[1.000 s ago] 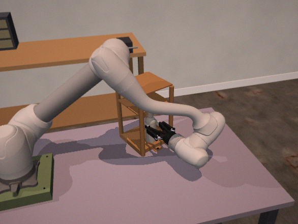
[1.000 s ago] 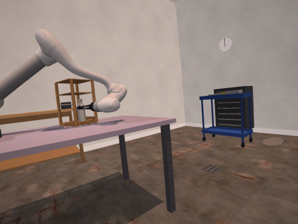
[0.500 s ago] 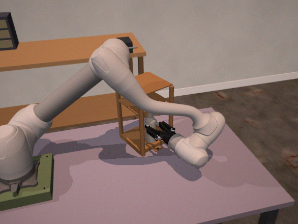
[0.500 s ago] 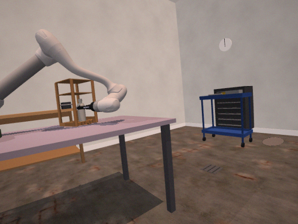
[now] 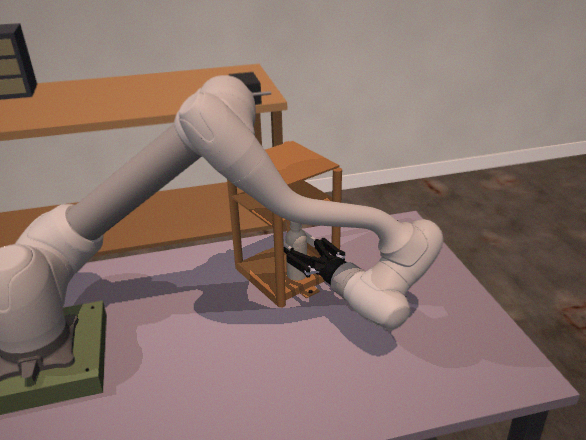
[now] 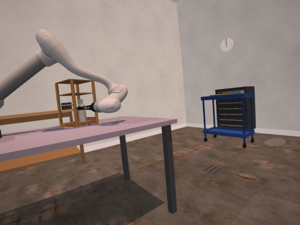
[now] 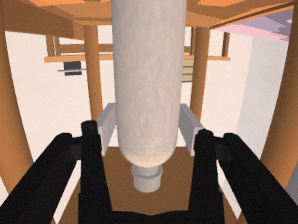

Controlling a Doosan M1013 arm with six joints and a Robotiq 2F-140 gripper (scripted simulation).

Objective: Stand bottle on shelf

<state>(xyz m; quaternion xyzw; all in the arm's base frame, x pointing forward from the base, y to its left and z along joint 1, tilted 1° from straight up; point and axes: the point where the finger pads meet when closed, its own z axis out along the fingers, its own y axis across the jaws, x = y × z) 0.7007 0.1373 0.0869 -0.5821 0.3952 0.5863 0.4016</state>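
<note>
Now: hand 1 cm below the bottle. The rest, counted from my hand: wooden shelving unit: 5 cm to the left, 5 cm above, 2 cm behind.
</note>
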